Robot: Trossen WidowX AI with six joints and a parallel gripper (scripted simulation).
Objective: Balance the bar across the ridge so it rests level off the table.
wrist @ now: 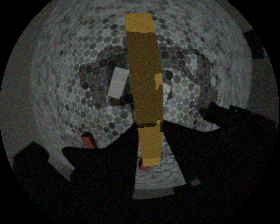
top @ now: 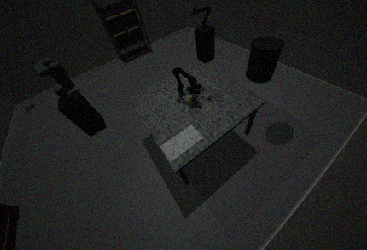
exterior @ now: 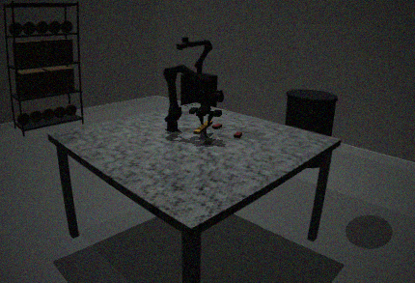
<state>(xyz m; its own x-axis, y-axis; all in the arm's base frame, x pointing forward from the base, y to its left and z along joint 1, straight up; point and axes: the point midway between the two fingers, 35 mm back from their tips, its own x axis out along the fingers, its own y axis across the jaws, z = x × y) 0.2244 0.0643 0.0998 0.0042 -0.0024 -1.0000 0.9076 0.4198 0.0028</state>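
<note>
The yellow bar is 1 cm ahead of my gripper tip and 3 cm to the right of it.
</note>
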